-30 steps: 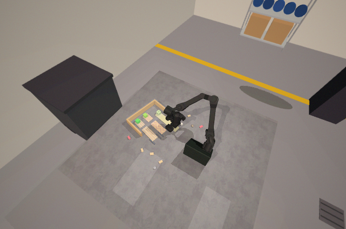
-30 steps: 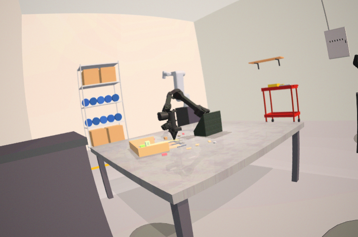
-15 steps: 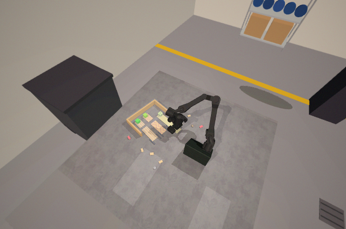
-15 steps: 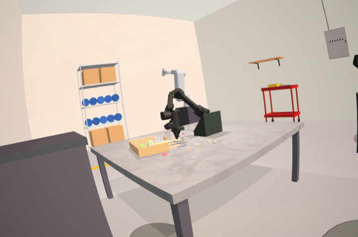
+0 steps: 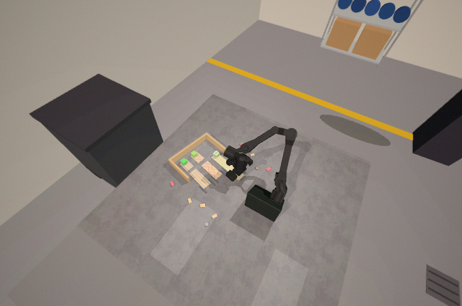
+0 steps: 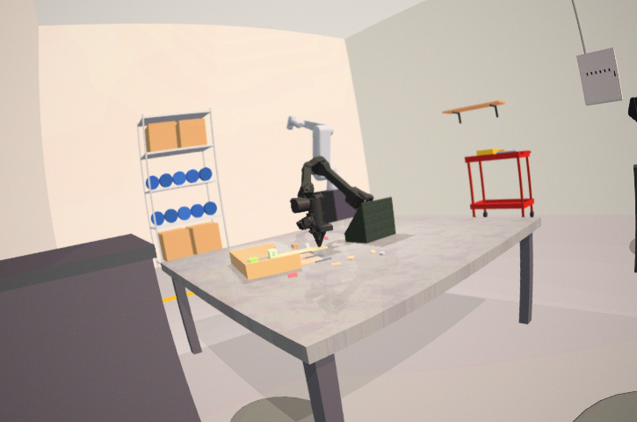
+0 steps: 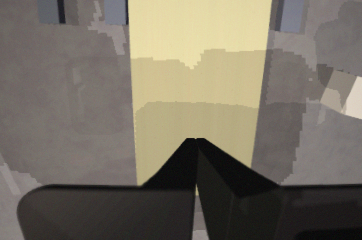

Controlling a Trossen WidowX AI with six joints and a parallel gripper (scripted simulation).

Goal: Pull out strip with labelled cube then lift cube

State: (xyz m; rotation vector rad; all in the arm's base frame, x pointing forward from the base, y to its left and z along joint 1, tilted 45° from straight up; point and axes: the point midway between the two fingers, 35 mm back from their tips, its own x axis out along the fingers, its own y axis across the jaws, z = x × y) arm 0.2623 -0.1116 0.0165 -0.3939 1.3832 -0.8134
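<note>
Right now the pale yellow strip is 90 mm ahead of my gripper tip and 30 mm to the right of it. From my gripper tip the other things lie so: light green labelled cube 200 mm ahead, 60 mm to the right, 10 mm above.
</note>
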